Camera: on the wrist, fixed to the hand. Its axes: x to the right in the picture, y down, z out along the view.
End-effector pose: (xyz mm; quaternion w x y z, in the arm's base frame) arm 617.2 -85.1 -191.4 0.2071 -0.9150 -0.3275 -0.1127
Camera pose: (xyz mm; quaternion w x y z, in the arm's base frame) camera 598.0 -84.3 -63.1 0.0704 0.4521 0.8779 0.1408
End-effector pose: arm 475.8 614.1 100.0 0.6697 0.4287 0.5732 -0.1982
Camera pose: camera 375.5 684.1 56.9 0.4511 -0.1913 0.6352 -0.5970
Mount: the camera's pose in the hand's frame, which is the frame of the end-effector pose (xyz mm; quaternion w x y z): 29.7 -52.1 -115.0 0.7025 -0.1052 -0.1270 -0.6923
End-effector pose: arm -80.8 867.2 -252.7 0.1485 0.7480 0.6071 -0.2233
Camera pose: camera -109.0 960.3 -167.0 0.1055 0.0612 0.9490 -0.2908
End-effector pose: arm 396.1 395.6 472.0 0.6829 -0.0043 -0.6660 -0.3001
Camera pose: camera 476.8 294.2 465.6 0.1869 0.3481 -0.5260 -0.7531
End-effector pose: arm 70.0 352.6 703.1 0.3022 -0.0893 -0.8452 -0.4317
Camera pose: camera 74.6 227.4 736.5 0.2033 -0.4358 0.6485 0.5901
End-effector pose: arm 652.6 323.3 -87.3 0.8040 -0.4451 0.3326 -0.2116
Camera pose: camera 587.6 211.5 -97.0 0.4138 -0.6544 -0.1543 -0.6138
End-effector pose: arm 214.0 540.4 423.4 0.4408 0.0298 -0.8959 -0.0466
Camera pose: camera 287.7 479.2 510.9 0.1668 0.5889 -0.6598 -0.4359
